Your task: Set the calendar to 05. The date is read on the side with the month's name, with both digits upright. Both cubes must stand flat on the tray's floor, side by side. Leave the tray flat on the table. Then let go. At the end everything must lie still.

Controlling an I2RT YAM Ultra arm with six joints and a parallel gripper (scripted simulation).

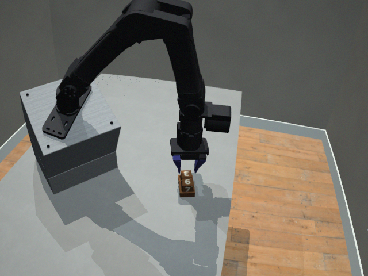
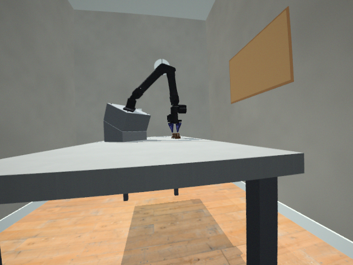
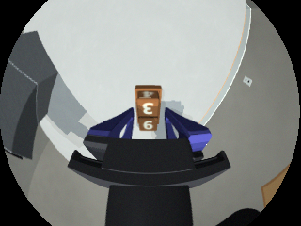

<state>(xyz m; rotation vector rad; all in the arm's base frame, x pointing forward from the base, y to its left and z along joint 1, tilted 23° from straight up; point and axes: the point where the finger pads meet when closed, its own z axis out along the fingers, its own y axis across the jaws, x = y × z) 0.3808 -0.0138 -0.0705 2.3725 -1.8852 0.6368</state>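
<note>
My gripper is now 3 cm above the brown wooden cube. From my hand the other things lie so: brown tray (2 cm to the right, 5 cm below).
</note>
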